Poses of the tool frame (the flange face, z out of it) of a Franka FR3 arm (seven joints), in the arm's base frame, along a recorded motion.
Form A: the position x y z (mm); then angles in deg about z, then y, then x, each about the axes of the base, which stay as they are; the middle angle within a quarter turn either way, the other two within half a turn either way.
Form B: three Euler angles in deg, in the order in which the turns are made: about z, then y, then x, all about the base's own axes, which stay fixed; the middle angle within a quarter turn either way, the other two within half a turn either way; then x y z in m. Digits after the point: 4 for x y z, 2 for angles.
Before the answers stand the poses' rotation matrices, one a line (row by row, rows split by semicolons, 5 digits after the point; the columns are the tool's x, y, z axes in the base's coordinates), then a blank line. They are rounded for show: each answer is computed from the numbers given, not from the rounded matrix.
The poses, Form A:
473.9 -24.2 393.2 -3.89 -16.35 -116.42
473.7 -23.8 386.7 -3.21 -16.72 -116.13
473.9 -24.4 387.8 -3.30 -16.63 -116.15
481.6 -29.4 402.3 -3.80 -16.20 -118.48
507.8 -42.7 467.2 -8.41 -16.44 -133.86
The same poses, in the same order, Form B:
0.95735 0.06510 -0.28150; 0.28171 -0.42682 0.85934; -0.06421 -0.90199 -0.42695
0.95622 0.05363 -0.28769; 0.28255 -0.42526 0.85984; -0.07623 -0.90348 -0.42179
0.95658 0.05516 -0.28619; 0.28184 -0.42520 0.86010; -0.07425 -0.90342 -0.42229
0.95818 0.06364 -0.27899; 0.27629 -0.45955 0.84408; -0.07449 -0.88587 -0.45792
0.94880 0.14028 -0.28301; 0.30321 -0.65560 0.69156; -0.08853 -0.74196 -0.66457

-3.89 -16.35 -116.42 0.4739 -0.0242 0.3932
-3.21 -16.72 -116.13 0.4737 -0.0238 0.3867
-3.30 -16.63 -116.15 0.4739 -0.0244 0.3878
-3.80 -16.20 -118.48 0.4816 -0.0294 0.4023
-8.41 -16.44 -133.86 0.5078 -0.0427 0.4672

